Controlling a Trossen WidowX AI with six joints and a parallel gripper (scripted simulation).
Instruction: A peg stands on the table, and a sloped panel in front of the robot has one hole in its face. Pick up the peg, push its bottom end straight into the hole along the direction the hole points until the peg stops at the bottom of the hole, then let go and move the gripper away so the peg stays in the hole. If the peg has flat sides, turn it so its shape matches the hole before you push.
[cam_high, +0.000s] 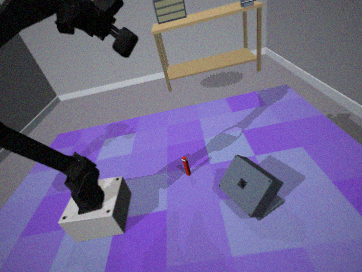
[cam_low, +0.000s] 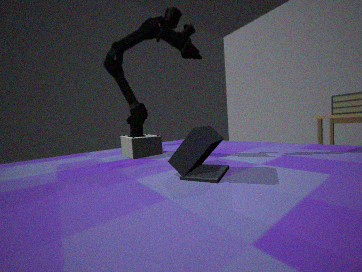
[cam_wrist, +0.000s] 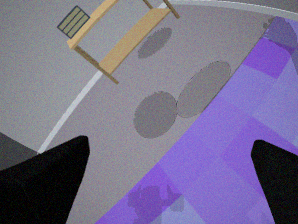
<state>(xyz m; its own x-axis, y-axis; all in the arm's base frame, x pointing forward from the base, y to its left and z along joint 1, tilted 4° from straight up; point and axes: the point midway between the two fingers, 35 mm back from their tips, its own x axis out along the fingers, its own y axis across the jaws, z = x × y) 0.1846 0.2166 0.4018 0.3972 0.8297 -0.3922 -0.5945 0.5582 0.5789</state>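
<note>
The red peg lies 7 cm ahead of my gripper tip, 17 cm to the right of it and 41 cm below it. Round my gripper tip: sloped grey panel 22 cm ahead, 34 cm to the right, 40 cm below; grey foot plate 24 cm ahead, 33 cm to the right, 46 cm below.
</note>
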